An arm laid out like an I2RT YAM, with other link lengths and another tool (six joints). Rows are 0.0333 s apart.
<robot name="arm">
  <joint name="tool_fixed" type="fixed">
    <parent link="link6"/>
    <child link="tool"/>
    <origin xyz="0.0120 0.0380 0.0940" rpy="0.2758 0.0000 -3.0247"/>
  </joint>
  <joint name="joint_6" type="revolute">
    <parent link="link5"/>
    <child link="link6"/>
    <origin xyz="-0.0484 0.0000 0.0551" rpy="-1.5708 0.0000 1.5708"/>
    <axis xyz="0 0 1"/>
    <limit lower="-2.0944" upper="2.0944"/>
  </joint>
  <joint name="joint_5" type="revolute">
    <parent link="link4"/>
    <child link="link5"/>
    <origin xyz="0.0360 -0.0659 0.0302" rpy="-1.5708 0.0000 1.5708"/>
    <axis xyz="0 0 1"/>
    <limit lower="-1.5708" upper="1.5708"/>
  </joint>
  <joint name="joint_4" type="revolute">
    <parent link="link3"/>
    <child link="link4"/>
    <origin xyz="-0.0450 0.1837 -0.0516" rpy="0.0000 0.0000 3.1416"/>
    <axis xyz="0 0 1"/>
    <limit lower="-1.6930" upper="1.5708"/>
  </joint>
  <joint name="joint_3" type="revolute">
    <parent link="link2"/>
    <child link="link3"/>
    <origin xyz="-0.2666 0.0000 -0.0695" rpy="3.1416 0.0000 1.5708"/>
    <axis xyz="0 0 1"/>
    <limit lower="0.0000" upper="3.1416"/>
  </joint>
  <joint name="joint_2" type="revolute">
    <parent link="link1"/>
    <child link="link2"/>
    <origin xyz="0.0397 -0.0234 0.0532" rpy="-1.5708 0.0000 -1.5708"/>
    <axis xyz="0 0 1"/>
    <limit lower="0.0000" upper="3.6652"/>
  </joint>
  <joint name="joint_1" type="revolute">
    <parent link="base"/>
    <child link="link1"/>
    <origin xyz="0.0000 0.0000 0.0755" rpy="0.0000 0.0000 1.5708"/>
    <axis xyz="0 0 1"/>
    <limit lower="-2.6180" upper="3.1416"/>
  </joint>
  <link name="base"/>
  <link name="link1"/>
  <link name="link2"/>
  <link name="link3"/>
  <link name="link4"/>
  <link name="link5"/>
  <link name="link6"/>
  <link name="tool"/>
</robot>
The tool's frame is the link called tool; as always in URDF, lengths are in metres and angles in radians.
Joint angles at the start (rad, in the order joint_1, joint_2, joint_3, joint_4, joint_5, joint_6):
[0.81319 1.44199 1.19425 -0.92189 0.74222 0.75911]
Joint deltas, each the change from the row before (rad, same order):
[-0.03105 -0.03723 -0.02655 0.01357 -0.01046 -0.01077]
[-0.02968 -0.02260 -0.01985 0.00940 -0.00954 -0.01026]
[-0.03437 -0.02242 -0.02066 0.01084 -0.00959 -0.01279]
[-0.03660 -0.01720 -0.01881 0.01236 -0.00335 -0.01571]
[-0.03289 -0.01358 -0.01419 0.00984 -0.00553 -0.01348]
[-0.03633 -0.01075 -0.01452 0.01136 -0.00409 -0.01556]
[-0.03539 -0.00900 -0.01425 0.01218 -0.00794 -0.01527]
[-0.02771 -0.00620 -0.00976 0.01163 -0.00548 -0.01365]
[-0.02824 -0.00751 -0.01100 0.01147 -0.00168 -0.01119]
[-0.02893 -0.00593 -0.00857 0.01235 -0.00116 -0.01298]
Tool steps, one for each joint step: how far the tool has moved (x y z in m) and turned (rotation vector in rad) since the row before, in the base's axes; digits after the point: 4 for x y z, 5 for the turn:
[-0.0018 -0.0113 0.0013 0.01663 -0.00732 -0.01954]
[-0.0007 -0.0093 -0.0006 0.00763 -0.00005 -0.01873]
[-0.0006 -0.0102 -0.0009 0.00616 -0.00007 -0.02155]
[0.0002 -0.0104 -0.0009 -0.00138 -0.00182 -0.02444]
[0.0001 -0.0088 -0.0008 0.00056 -0.00017 -0.02125]
[0.0004 -0.0094 -0.0013 -0.00289 0.00093 -0.02389]
[0.0003 -0.0085 -0.0019 -0.00026 0.00327 -0.02132]
[0.0005 -0.0063 -0.0010 -0.00042 0.00046 -0.01583]
[0.0001 -0.0072 -0.0007 -0.00182 -0.00212 -0.01982]
[0.0005 -0.0070 -0.0003 -0.00264 -0.00319 -0.01957]

